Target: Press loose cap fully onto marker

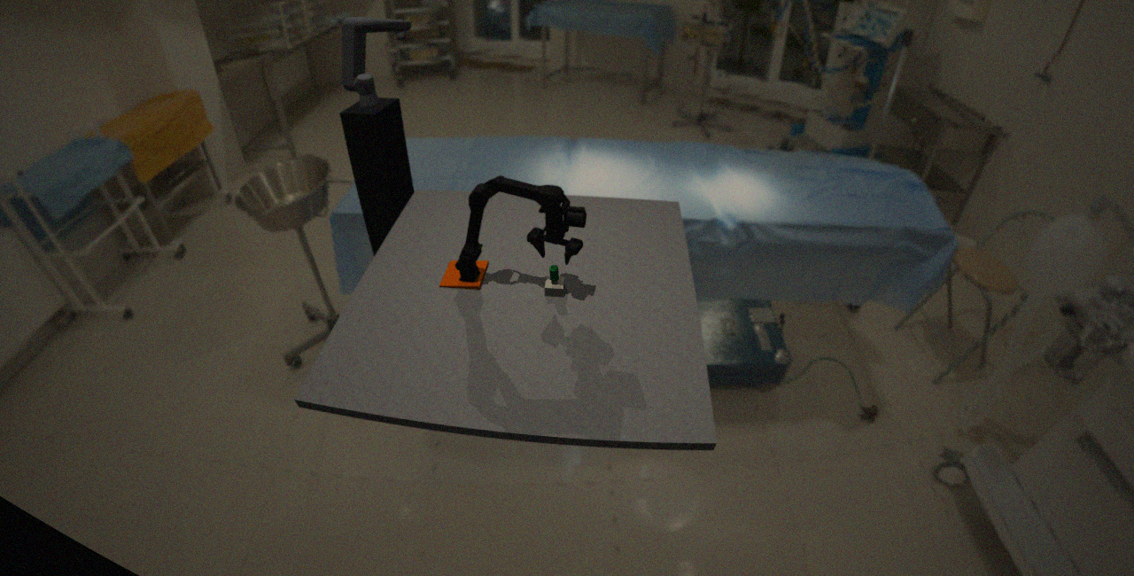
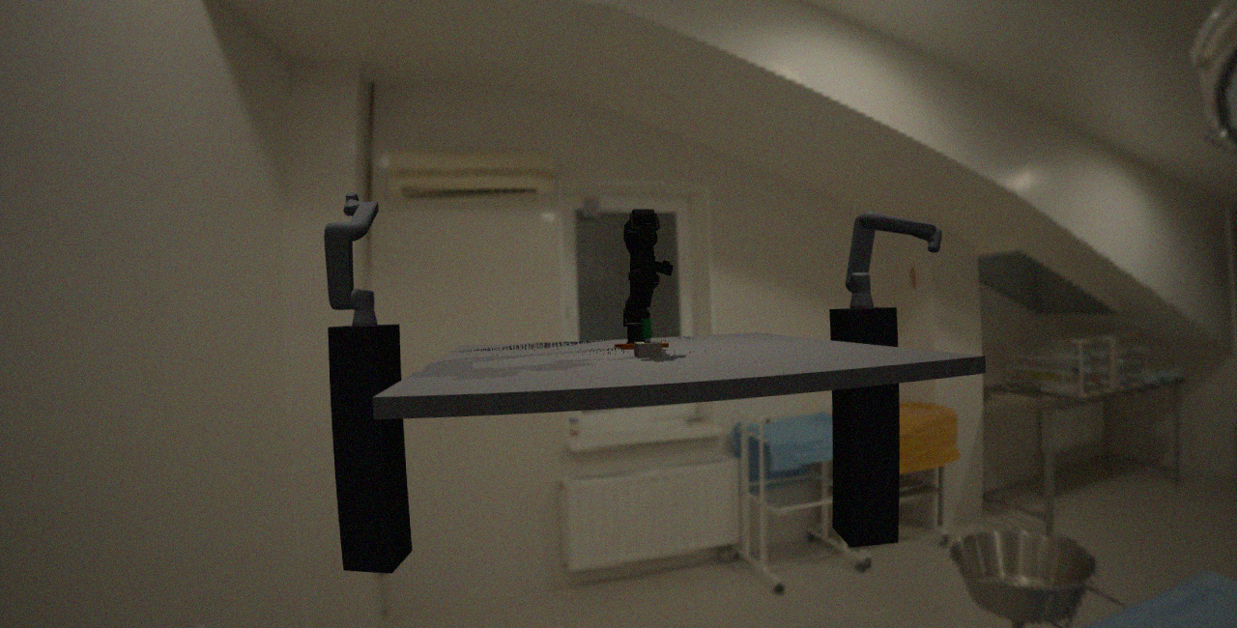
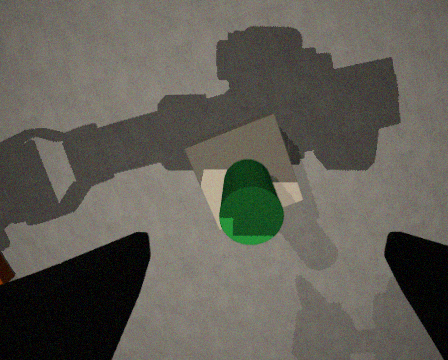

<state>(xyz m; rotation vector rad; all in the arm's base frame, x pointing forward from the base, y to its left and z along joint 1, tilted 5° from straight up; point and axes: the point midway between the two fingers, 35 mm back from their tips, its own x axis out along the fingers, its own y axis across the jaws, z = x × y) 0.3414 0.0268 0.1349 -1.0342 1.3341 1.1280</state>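
My gripper tip is now 60 mm above the green cap. From my gripper tip the other things lie so: holder block 120 mm below.
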